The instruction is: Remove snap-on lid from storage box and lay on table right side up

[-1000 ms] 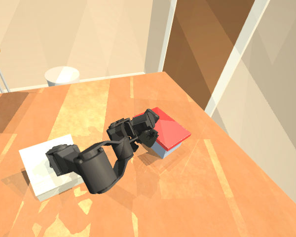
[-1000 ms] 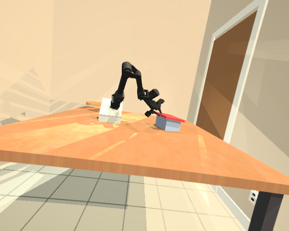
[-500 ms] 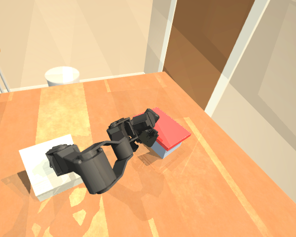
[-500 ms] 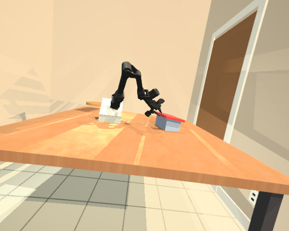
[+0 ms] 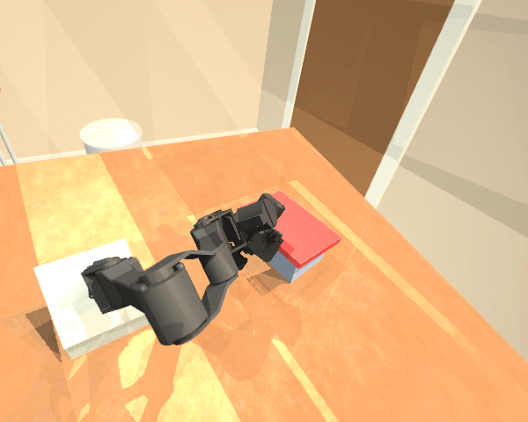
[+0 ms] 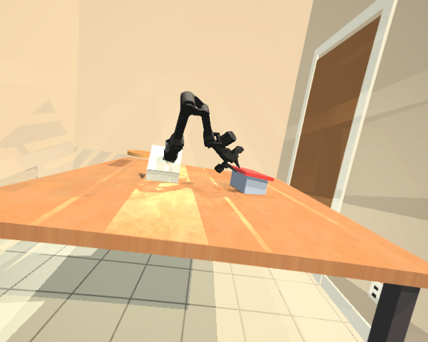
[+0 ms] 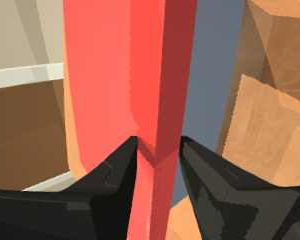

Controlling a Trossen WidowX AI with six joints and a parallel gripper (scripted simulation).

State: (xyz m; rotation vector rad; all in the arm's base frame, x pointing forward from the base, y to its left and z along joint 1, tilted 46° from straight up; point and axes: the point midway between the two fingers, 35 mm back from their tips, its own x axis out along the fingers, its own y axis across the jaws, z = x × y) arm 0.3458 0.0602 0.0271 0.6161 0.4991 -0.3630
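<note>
Right now my gripper tip is 7 cm short of the lid and 2 cm to the right of it. From my gripper tip the other things lie so: storage box 7 cm ahead, 2 cm to the left, 6 cm below.
</note>
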